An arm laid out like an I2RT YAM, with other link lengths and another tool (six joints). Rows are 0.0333 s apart.
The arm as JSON. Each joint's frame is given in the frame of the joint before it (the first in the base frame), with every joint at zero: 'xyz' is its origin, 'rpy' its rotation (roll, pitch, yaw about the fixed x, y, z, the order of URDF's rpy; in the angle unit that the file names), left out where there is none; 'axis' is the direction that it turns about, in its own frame. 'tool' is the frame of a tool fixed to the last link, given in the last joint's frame.
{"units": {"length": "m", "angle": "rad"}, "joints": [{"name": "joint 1", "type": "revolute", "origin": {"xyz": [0.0, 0.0, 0.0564]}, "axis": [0.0, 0.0, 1.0]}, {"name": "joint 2", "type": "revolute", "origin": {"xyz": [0.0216, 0.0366, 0.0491], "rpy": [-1.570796, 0.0, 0.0]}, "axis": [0.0, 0.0, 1.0]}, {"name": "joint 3", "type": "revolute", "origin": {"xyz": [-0.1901, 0.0, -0.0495], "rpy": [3.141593, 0.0, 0.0]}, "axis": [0.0, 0.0, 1.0]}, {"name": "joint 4", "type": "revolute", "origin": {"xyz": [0.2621, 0.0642, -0.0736]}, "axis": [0.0, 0.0, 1.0]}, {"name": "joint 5", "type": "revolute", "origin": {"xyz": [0.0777, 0.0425, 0.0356], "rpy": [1.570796, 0.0, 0.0]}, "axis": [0.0, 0.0, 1.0]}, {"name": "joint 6", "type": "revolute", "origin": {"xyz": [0.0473, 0.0, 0.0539], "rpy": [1.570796, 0.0, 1.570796]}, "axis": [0.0, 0.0, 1.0]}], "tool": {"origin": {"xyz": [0.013, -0.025, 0.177], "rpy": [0.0, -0.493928, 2.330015]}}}
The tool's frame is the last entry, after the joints.
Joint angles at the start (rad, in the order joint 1, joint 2, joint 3, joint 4, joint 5, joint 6):
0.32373, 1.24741, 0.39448, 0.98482, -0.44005, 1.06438
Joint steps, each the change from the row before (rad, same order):
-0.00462, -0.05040, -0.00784, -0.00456, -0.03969, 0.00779
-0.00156, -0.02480, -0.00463, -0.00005, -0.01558, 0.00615
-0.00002, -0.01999, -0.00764, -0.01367, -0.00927, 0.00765
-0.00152, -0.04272, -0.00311, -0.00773, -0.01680, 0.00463
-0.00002, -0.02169, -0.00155, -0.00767, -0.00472, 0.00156
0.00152, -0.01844, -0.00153, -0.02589, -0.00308, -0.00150
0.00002, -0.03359, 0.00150, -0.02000, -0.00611, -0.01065
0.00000, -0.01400, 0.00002, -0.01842, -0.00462, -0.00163
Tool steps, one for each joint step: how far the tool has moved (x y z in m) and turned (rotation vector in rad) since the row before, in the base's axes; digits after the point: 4 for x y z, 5 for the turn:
-0.0079, 0.0040, 0.0166, 0.01180, -0.03247, 0.03567
-0.0040, 0.0014, 0.0082, 0.00782, -0.01557, 0.01474
-0.0029, 0.0011, 0.0006, 0.00305, 0.00625, 0.01035
-0.0054, 0.0012, 0.0144, 0.00973, -0.02797, 0.01575
-0.0024, 0.0002, 0.0063, 0.00388, -0.01103, 0.00488
-0.0014, 0.0010, -0.0001, -0.00442, 0.00721, 0.00423
-0.0032, 0.0003, 0.0098, -0.00342, -0.02270, 0.00386
-0.0012, 0.0006, 0.0008, -0.00344, 0.00262, 0.00416

